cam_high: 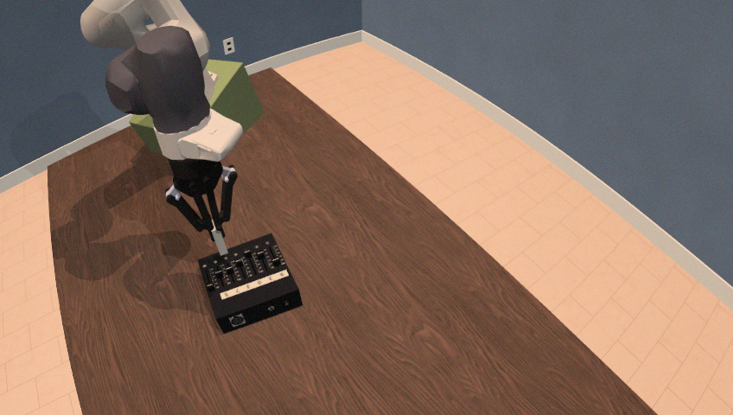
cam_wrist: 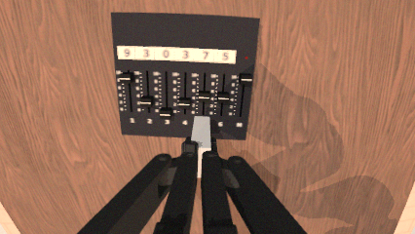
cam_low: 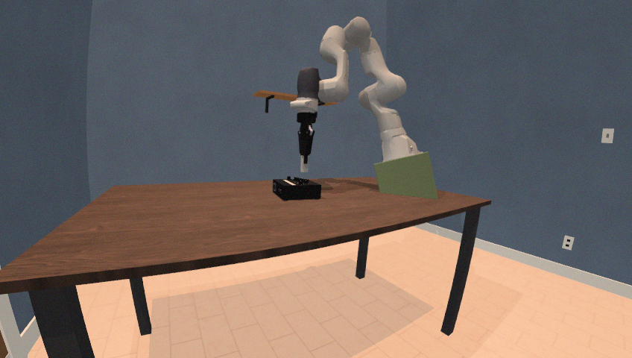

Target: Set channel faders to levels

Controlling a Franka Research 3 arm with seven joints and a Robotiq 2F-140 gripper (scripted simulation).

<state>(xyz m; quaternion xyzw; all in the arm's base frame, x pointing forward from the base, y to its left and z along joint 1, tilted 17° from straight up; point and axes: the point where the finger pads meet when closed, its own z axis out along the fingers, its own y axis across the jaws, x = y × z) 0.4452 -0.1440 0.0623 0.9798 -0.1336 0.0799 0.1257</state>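
My gripper is now 3 cm short of the channel 5 cap, 1 cm to the left of it and 6 cm above it. The rest, counted from my hand: channel 3 cap (2 cm ahead, 4 cm to the left, 6 cm below); channel 6 cap (2 cm ahead, 3 cm to the right, 6 cm below); channel 4 cap (2 cm ahead, 2 cm to the left, 6 cm below).
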